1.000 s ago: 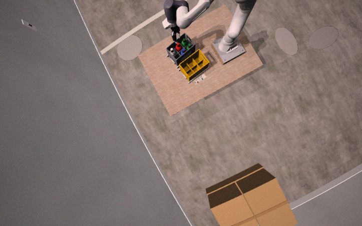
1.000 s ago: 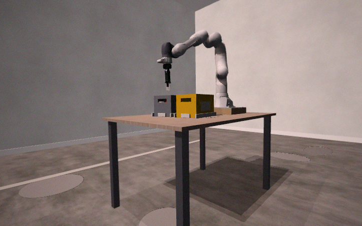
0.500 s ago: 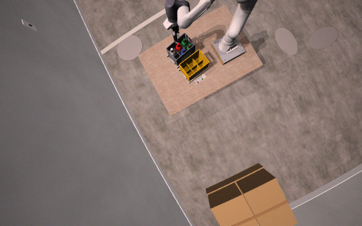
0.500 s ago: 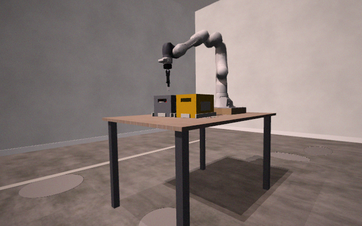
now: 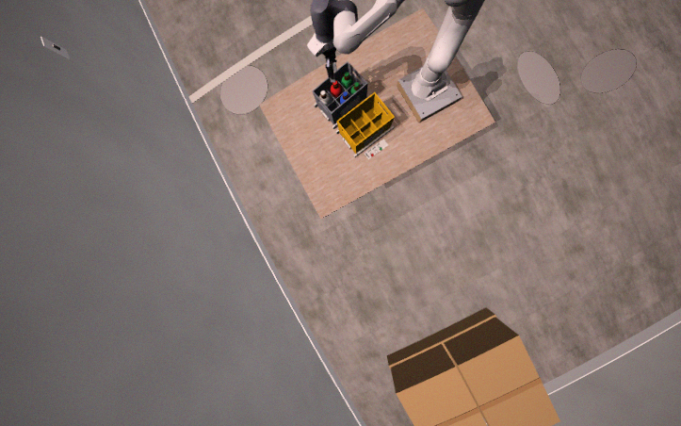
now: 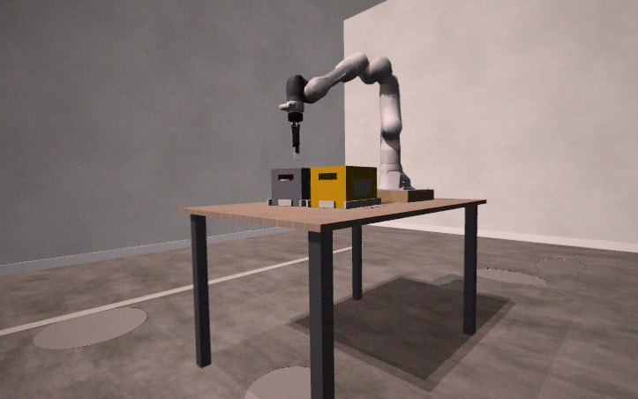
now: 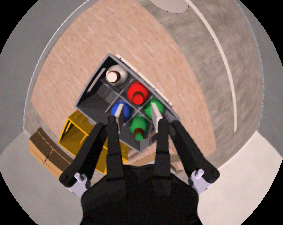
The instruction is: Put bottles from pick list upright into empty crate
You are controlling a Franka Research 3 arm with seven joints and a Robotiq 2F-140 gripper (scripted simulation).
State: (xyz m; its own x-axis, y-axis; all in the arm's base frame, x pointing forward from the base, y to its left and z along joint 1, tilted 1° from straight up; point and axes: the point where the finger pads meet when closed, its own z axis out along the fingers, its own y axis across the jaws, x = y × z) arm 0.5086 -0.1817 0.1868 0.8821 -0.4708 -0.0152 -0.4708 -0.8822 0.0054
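Now: hand 17 cm above the red bottle. Also, from my hand: blue bottle: 17 cm below, 8 cm to the left, 3 cm behind; then white bottle: 17 cm below, 9 cm ahead, 2 cm to the left; then grey crate: 17 cm below, 4 cm to the left, 1 cm behind.
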